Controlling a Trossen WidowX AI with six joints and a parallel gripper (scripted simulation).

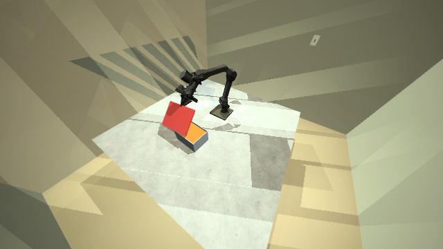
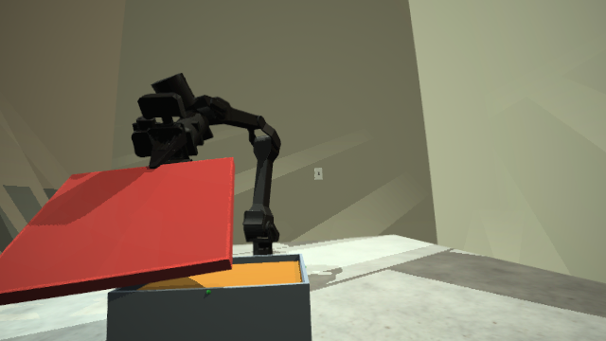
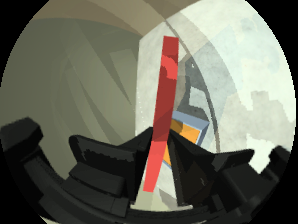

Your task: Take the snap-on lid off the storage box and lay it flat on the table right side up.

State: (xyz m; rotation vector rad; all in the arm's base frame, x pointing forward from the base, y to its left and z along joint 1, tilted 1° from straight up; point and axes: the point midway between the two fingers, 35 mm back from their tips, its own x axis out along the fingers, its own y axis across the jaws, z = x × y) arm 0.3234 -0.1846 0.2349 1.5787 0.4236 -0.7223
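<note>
Now: the red lid 6 cm ahead of my gripper tip and 5 cm below it. Also, from my gripper tip: storage box (7 cm ahead, 11 cm to the left, 18 cm below).
</note>
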